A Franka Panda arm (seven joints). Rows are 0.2 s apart.
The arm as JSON. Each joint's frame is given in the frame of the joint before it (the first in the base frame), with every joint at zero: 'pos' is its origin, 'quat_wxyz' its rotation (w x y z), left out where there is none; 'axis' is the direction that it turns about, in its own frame. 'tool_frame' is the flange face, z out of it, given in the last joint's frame.
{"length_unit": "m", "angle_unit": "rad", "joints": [
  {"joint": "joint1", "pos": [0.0, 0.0, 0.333], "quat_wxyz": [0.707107, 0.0, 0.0, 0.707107], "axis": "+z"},
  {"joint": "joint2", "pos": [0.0, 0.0, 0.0], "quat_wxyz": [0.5, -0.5, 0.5, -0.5], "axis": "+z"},
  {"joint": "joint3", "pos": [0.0, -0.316, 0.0], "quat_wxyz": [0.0, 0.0, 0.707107, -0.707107], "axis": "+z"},
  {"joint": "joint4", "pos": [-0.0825, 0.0, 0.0], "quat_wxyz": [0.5, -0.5, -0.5, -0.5], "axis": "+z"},
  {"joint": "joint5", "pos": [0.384, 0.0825, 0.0], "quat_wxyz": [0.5, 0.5, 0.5, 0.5], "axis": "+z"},
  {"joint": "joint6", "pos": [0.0, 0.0, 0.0], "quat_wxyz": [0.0, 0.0, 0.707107, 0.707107], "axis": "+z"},
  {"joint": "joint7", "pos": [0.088, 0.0, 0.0], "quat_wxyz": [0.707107, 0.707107, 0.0, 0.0], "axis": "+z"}
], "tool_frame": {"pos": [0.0, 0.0, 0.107]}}
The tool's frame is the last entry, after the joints.
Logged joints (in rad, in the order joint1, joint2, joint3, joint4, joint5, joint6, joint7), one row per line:
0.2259 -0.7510 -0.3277 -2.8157 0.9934 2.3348 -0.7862
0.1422 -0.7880 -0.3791 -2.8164 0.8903 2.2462 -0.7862
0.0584 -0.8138 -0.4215 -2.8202 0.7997 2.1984 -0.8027
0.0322 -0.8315 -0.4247 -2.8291 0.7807 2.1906 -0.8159
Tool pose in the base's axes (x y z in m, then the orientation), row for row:
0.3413 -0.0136 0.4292 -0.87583 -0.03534 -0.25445 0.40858
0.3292 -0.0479 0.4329 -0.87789 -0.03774 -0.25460 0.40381
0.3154 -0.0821 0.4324 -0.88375 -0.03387 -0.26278 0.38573
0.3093 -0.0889 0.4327 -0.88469 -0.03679 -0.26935 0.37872
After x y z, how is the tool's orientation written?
As a quaternion, x y z w.
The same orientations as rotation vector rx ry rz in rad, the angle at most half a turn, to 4 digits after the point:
-2.2068 -0.0890 -0.6411
-2.2169 -0.0953 -0.6429
-2.2506 -0.0863 -0.6692
-2.2605 -0.0940 -0.6882

